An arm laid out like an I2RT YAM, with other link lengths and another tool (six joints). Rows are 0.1 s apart.
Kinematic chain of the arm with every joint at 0, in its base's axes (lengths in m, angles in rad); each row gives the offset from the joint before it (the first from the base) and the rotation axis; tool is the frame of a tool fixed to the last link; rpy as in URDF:
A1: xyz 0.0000 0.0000 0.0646 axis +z
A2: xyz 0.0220 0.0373 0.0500 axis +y
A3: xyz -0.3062 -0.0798 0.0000 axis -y
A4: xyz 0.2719 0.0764 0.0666 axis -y
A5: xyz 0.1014 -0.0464 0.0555 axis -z
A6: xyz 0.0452 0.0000 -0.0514 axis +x
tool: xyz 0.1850 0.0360 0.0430 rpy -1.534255 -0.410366 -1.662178
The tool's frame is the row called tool.
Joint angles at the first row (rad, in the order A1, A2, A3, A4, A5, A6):
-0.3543 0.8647 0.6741 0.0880 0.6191 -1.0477
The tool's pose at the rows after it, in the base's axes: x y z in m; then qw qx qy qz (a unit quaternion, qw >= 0):
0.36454 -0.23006 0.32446 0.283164 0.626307 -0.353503 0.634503
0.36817 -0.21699 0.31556 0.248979 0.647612 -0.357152 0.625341
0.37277 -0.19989 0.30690 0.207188 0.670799 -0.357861 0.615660
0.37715 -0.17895 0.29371 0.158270 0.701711 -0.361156 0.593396
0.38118 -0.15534 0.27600 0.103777 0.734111 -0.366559 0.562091
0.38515 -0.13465 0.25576 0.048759 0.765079 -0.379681 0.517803
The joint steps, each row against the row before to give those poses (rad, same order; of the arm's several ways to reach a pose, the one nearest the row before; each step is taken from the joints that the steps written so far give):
-0.0008 -0.0098 0.0354 -0.0824 -0.0530 0.0588
0.0009 -0.0046 0.0317 -0.0998 -0.0569 0.0567
-0.0004 -0.0020 0.0321 -0.0950 -0.0768 0.0544
0.0006 0.0130 0.0488 -0.1228 -0.0897 0.0615
-0.0011 0.0260 0.0440 -0.1148 -0.1028 0.0615
-0.0120 0.0538 0.0531 -0.1113 -0.1108 0.0607

